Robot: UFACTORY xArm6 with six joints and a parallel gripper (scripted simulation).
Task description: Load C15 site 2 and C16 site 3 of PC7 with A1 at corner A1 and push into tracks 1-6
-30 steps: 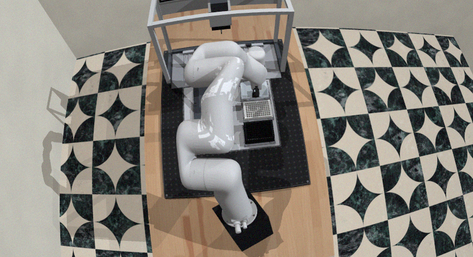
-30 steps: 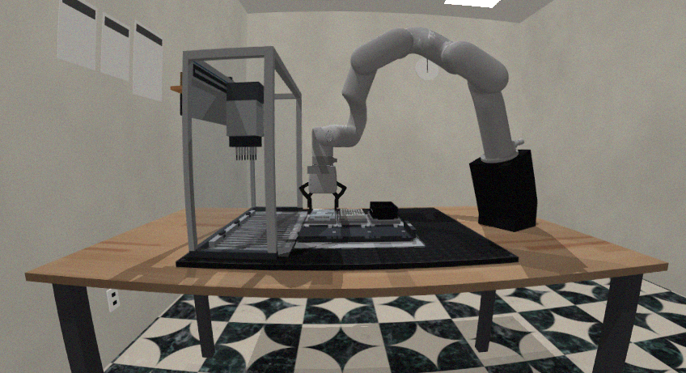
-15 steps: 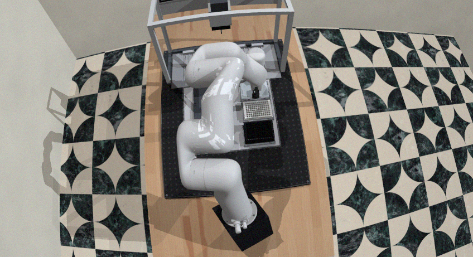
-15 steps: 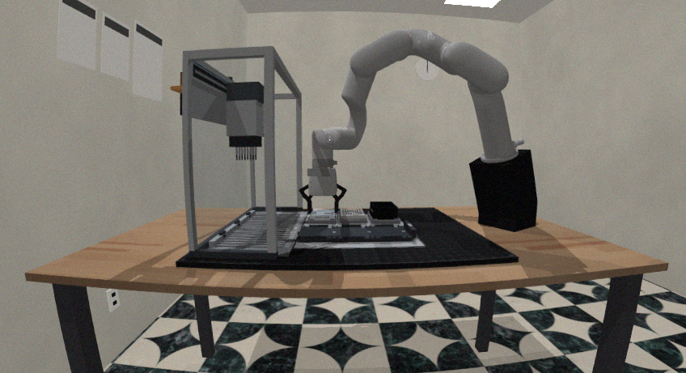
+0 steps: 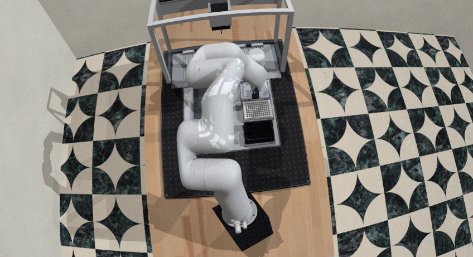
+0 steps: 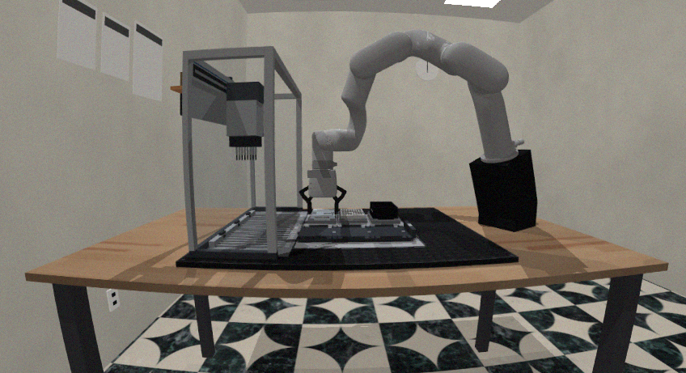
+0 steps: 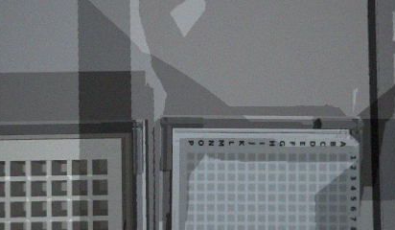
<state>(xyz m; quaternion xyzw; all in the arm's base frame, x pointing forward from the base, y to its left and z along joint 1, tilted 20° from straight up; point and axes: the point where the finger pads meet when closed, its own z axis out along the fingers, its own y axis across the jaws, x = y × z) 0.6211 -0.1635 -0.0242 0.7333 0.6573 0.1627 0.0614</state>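
Now: hand 2 cm above the nest S3. From my hand the other things lie so: grey apron: 13 cm to the left, 10 cm behind, 3 cm below; nest S2: 10 cm behind, 2 cm below, 1 cm to the left; 96-well plate C15: 10 cm behind, 1 cm to the left, 1 cm below.
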